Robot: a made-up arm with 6 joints.
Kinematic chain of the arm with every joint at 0, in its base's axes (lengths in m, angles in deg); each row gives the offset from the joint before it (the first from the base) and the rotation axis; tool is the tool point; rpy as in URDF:
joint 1: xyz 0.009 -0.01 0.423 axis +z
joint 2: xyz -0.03 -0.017 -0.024 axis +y
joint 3: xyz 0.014 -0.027 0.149 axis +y
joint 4: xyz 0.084 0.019 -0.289 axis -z
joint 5: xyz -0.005 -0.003 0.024 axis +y
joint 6: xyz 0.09 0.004 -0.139 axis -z
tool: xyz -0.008 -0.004 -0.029 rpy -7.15 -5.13 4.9
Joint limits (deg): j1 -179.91..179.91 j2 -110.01..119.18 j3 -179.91..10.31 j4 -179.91..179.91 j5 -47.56..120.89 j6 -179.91..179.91
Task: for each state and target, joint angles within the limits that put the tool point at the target. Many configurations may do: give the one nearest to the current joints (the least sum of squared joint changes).
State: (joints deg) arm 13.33 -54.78 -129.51 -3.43 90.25 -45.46
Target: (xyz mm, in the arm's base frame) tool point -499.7 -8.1 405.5
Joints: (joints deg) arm -2.35 -110.01 -170.04 4.17 100.28 -44.23
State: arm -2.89 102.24 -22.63 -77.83 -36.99 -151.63
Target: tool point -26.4 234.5 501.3
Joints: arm -46.67 119.18 10.31 -103.35 -34.63 -152.98
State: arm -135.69 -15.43 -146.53 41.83 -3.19 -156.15
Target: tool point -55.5 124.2 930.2
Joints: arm -139.94 -4.78 -140.23 40.51 -46.85 -156.19
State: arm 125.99 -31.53 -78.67 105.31 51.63 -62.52
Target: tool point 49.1 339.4 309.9
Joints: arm 86.80 -11.07 -38.33 104.12 27.44 -63.17
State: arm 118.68 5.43 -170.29 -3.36 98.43 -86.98
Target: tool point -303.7 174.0 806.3
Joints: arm 152.56 27.18 -164.36 6.04 66.50 -89.63
